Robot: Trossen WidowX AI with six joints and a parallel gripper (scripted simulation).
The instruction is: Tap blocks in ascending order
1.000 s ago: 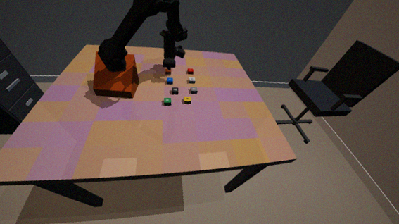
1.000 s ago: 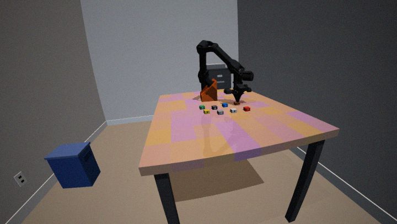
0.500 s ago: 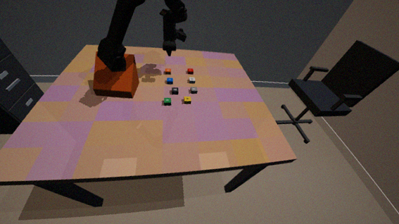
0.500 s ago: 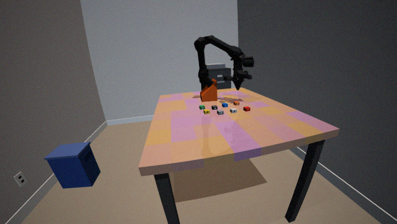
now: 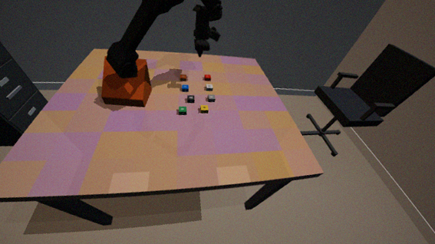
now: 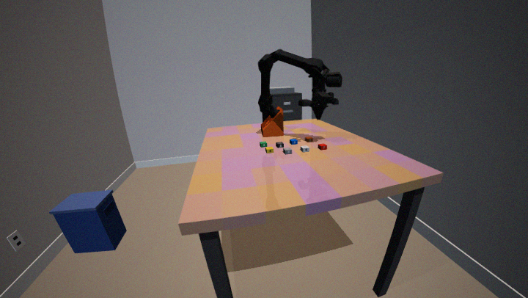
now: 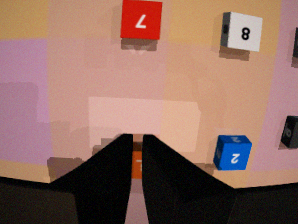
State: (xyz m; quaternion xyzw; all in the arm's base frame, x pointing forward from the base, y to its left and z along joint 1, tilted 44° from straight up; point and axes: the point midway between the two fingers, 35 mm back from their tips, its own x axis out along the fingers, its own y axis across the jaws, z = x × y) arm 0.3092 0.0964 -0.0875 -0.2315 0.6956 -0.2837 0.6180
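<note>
Right now my gripper tip is 12 cm above the red block and 5 cm short of it. Also, from my gripper tip: blue block: 12 cm below, 10 cm to the right, 7 cm behind; white block: 12 cm below, 9 cm to the right, 5 cm ahead; orange block: 12 cm below, 8 cm behind, 1 cm to the right.
</note>
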